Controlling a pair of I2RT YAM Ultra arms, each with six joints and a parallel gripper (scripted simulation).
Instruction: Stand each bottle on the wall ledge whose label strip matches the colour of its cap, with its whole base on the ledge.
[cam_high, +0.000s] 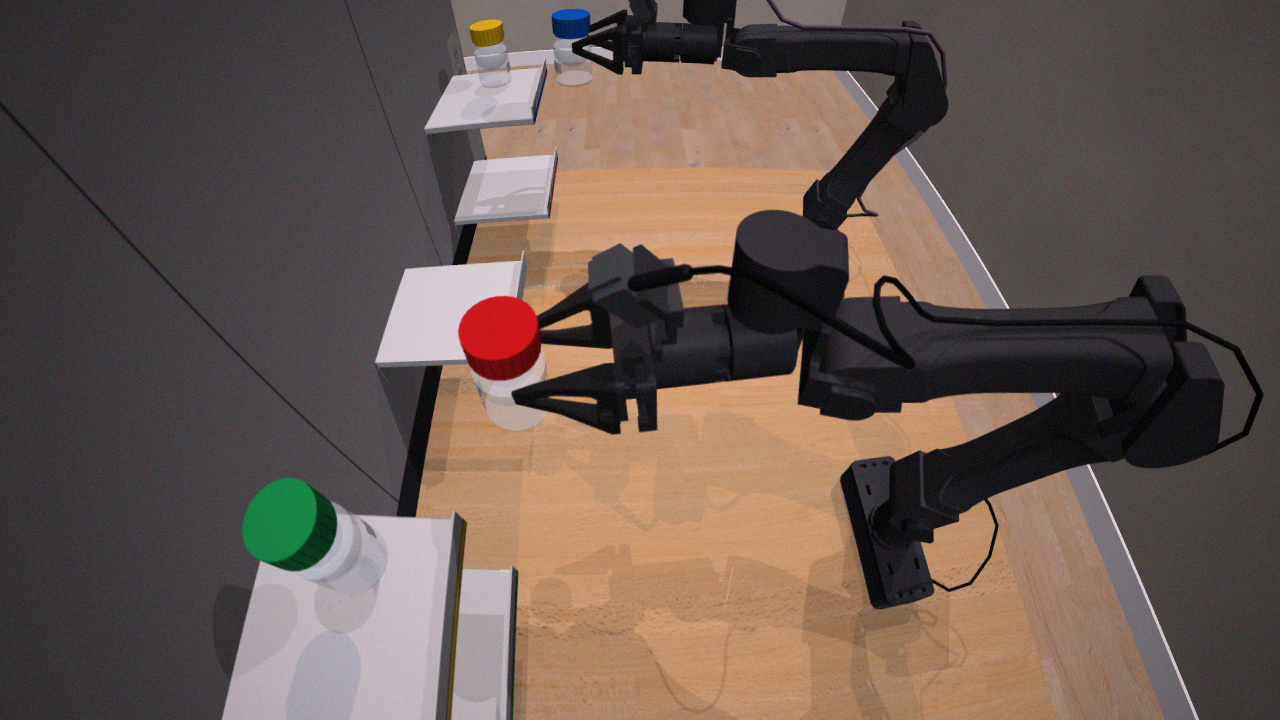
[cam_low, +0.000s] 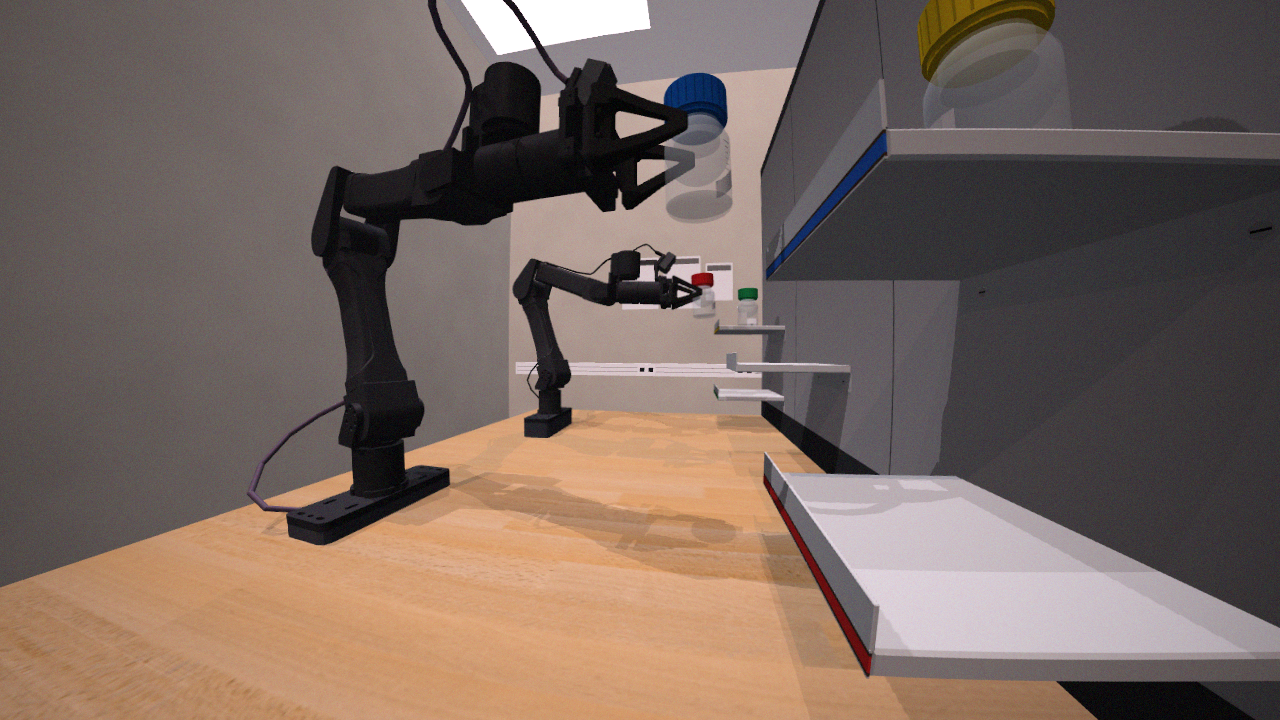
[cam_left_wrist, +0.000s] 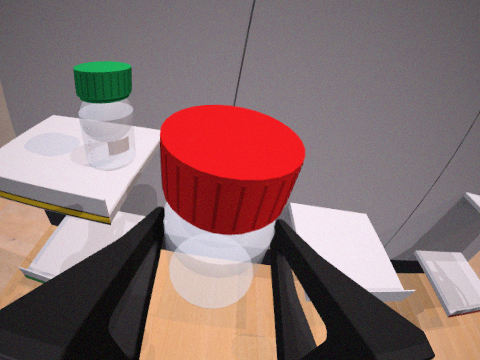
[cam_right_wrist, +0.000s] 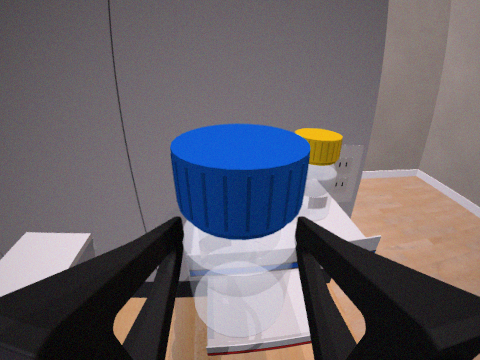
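Right now the yellow-capped bottle is 170 mm ahead of my right hand, 100 mm to the right of it and 50 mm below it. Also, from my right hand: grey wall (360 mm to the left, 250 mm ahead, 50 mm above); blue-capped bottle (20 mm below, 10 mm ahead); red-capped bottle (550 mm to the left, 40 mm below, 10 mm ahead).
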